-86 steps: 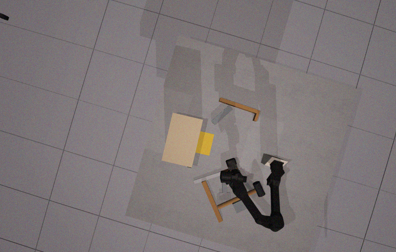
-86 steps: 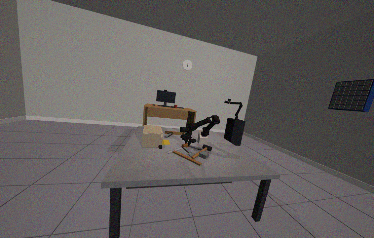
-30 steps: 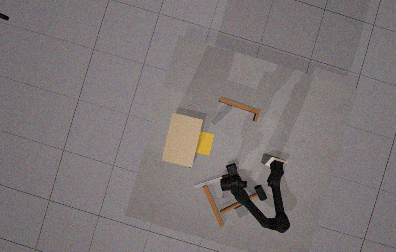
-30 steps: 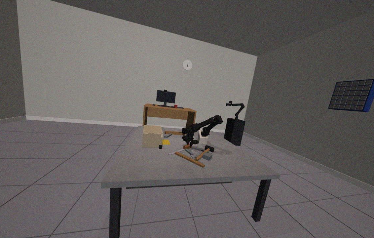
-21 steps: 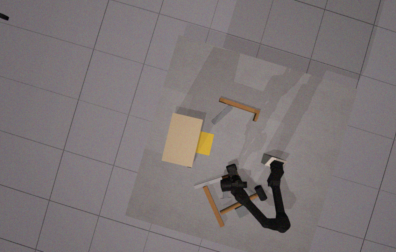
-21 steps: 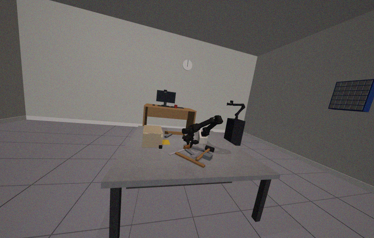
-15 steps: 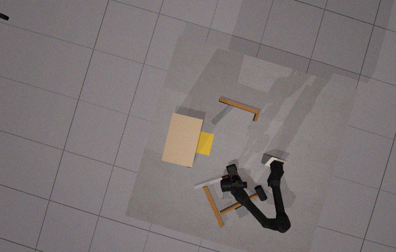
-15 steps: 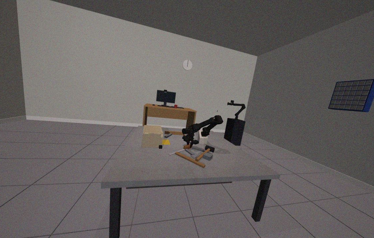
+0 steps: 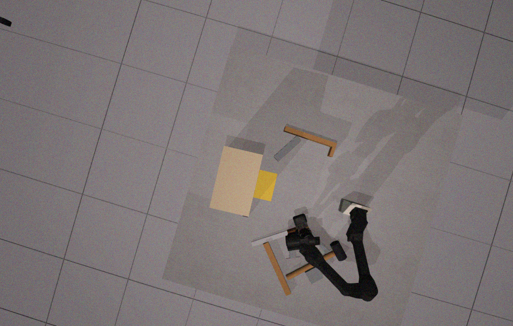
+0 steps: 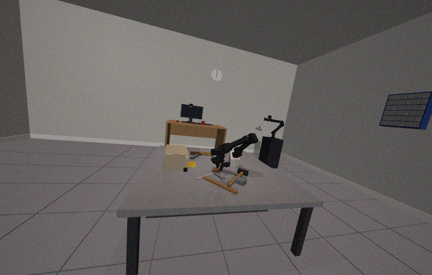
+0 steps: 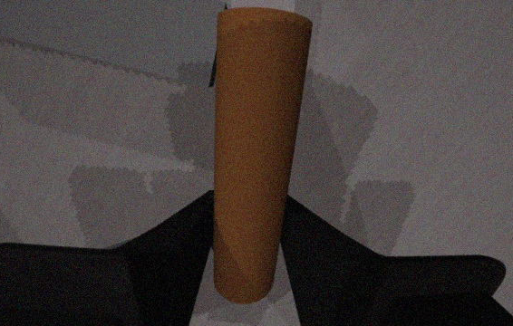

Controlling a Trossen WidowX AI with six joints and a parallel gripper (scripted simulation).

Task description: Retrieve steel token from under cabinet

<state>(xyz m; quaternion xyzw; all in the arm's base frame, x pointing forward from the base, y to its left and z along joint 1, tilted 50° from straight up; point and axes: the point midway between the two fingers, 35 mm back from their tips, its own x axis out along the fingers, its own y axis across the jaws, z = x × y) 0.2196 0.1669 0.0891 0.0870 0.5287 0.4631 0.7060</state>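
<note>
Right now the grey l-shaped bracket is 150 mm to the left of my gripper tip and 10 mm ahead of it. From my gripper tip the other things lie so: grey bar: 380 mm to the right, 190 mm ahead; grey block: 210 mm to the left, 130 mm behind, 10 mm above; wooden stick: 240 mm to the left, 60 mm ahead.
</note>
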